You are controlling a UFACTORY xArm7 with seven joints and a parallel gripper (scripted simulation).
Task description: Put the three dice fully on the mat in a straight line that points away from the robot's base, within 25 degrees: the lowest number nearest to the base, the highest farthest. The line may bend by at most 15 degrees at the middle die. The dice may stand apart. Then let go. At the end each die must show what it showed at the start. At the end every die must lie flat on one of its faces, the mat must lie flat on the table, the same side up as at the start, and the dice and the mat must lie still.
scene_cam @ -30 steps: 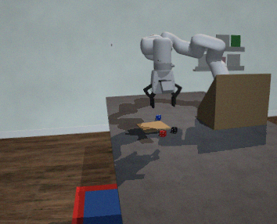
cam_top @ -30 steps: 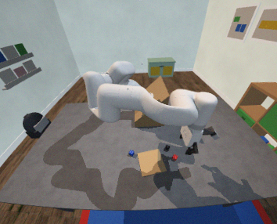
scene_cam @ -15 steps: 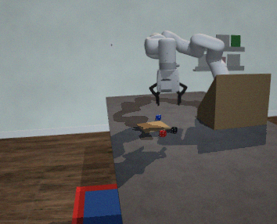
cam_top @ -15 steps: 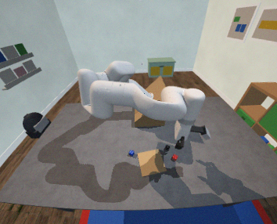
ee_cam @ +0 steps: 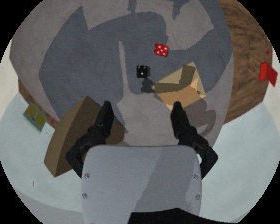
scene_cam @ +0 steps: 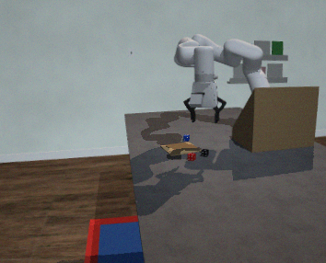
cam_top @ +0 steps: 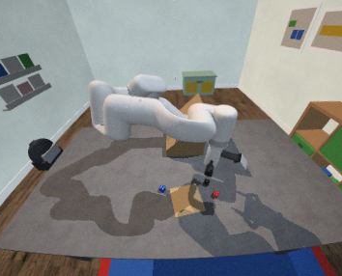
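Right now my hand is 140 mm above the black die. The rest, counted from my hand: tan mat: 150 mm below, 120 mm to the right, 70 mm ahead; then red die: 140 mm below, 60 mm ahead, 30 mm to the left; then blue die: 230 mm to the right, 140 mm below, 10 mm ahead.
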